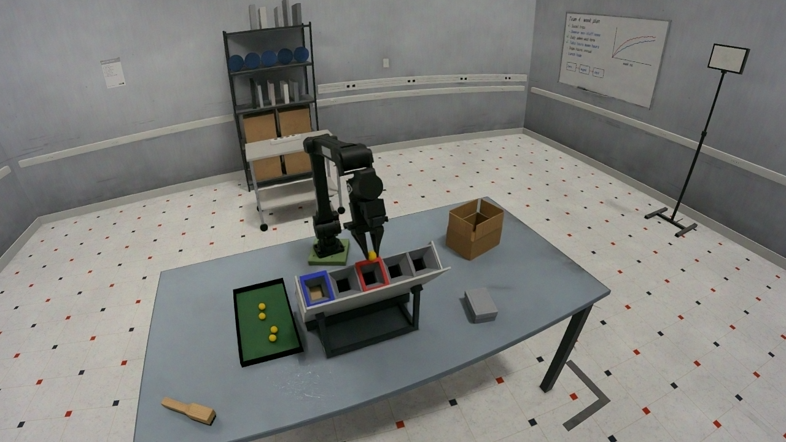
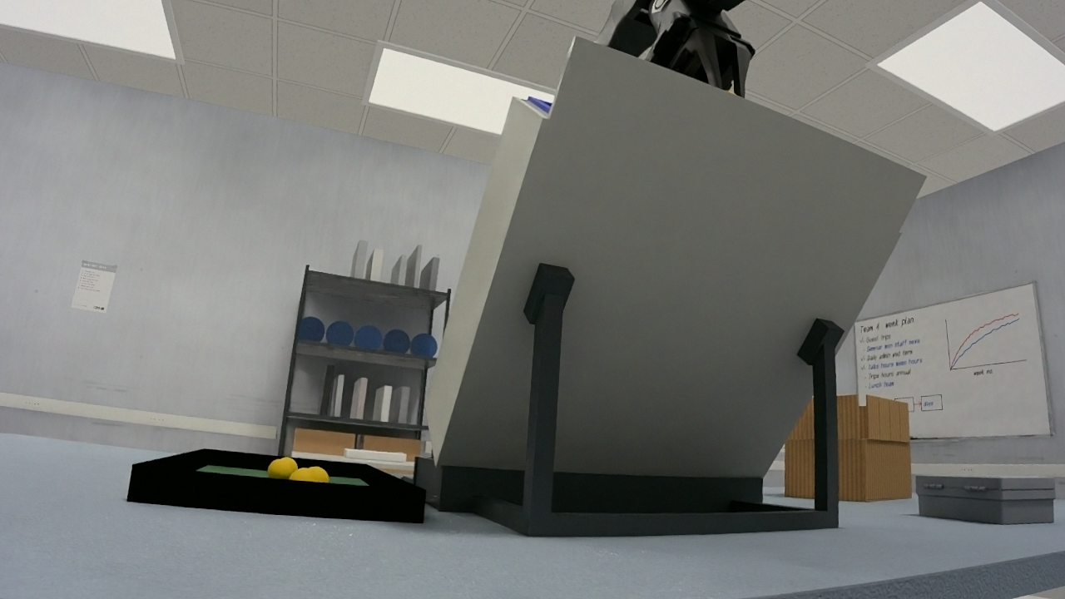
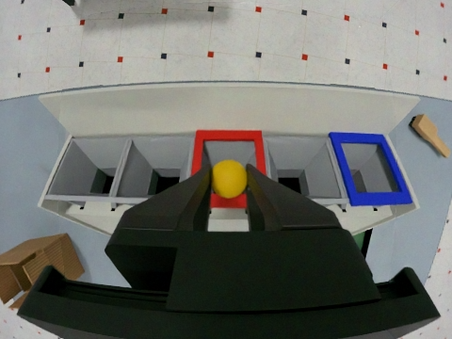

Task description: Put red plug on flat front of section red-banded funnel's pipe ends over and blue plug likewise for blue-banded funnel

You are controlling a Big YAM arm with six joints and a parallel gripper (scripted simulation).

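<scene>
Right now the red band is 70 mm below my hand. Also, from my hand: grey case: 400 mm to the left, 360 mm below, 10 mm ahead; then blue band: 150 mm to the right, 70 mm below, 10 mm behind; then cover: 180 mm below, 150 mm behind, 10 mm to the left.
</scene>
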